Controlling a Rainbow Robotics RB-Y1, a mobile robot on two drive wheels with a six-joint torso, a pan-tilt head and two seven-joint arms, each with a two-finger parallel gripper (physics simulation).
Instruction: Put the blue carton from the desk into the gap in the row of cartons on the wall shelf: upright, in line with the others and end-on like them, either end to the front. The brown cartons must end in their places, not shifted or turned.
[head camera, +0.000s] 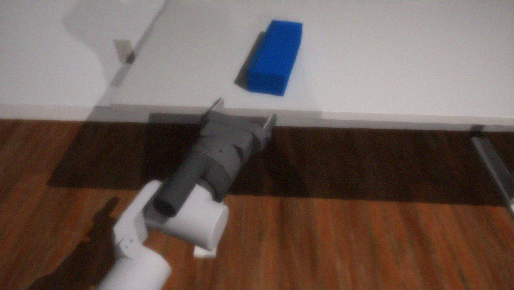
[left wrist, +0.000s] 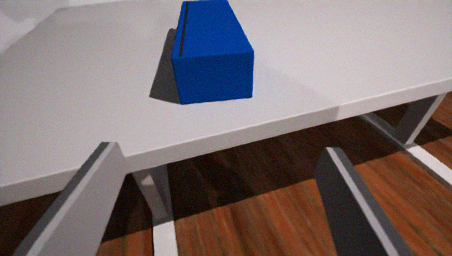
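The blue carton (head camera: 275, 57) (left wrist: 215, 55) lies on its long side on the white desk (head camera: 400, 65) (left wrist: 75, 100), with one end facing the desk's front edge. A thin dark line runs along its top near the left edge. My left gripper (head camera: 246, 111) (left wrist: 220, 157) is open and empty, at the desk's front edge, short of the carton and apart from it. My right gripper does not show. The wall shelf and the brown cartons do not show in either view.
Desk legs (head camera: 495, 167) (left wrist: 155, 192) stand under the desk on the brown wooden floor (head camera: 350, 240) (left wrist: 260, 220). A small pale plate (head camera: 123, 50) shows on the white surface at the upper left of the head view. Shadows fall across the desk and floor.
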